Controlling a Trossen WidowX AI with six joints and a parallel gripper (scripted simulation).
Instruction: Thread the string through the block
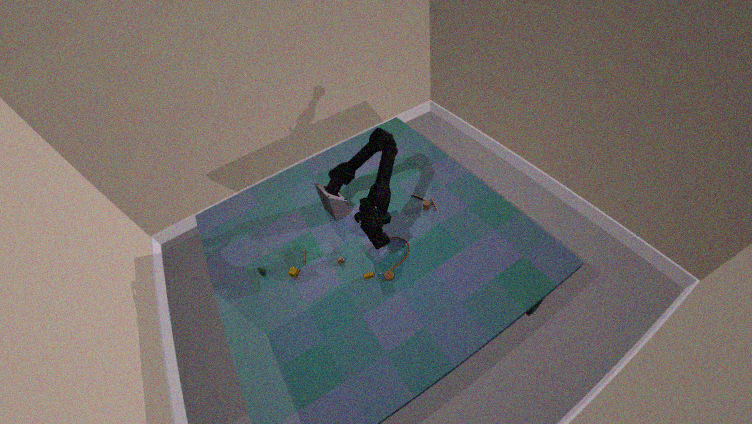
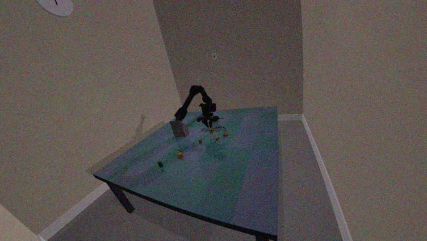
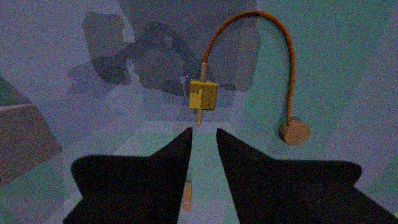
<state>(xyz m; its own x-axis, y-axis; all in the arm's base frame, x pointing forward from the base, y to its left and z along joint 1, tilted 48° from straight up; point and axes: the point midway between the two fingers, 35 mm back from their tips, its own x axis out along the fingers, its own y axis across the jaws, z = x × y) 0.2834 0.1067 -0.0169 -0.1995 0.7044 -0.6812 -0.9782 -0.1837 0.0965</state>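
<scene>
My gripper tip is now 40 mm above the yellow block and 30 mm to the right of it. From my gripper tip the other things lie so: thin wooden stick 40 mm to the left, 40 mm below, 10 mm behind; round wooden button 150 mm ahead, 50 mm below, 20 mm to the right; short wooden piece 160 mm to the right, 40 mm below, 10 mm behind.
</scene>
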